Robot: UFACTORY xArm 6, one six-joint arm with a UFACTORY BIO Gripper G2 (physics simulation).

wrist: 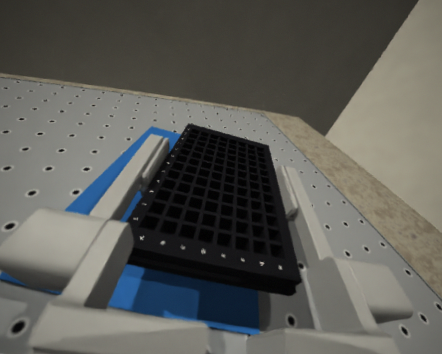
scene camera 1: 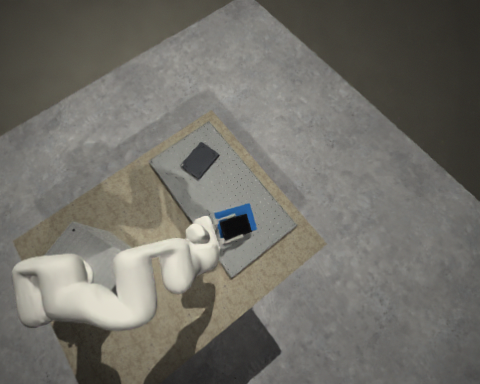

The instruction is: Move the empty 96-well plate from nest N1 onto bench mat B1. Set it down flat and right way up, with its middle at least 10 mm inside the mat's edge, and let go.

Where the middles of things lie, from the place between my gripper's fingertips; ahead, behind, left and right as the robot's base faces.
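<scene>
Black 96-well plate (wrist: 214,211): 20 mm behind my hand, 10 mm to the left of it. Dark grey nest N1 (scene camera 1: 200,159): from my hand, 370 mm to the left, 110 mm ahead, 30 mm below.
</scene>
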